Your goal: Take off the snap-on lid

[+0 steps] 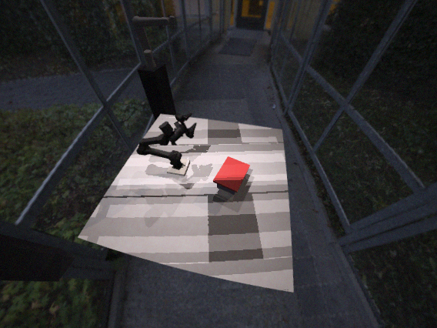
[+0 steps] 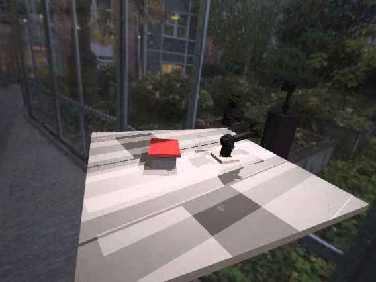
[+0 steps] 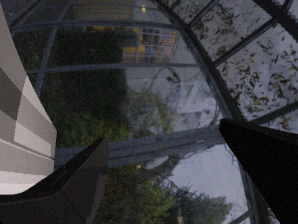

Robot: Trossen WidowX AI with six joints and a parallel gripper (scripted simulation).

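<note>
Right now the red lid is 330 mm ahead of my gripper tip, 270 mm below it and 150 mm to the right of it. Round my gripper tip: grey storage box 330 mm ahead, 320 mm below, 150 mm to the right.
</note>
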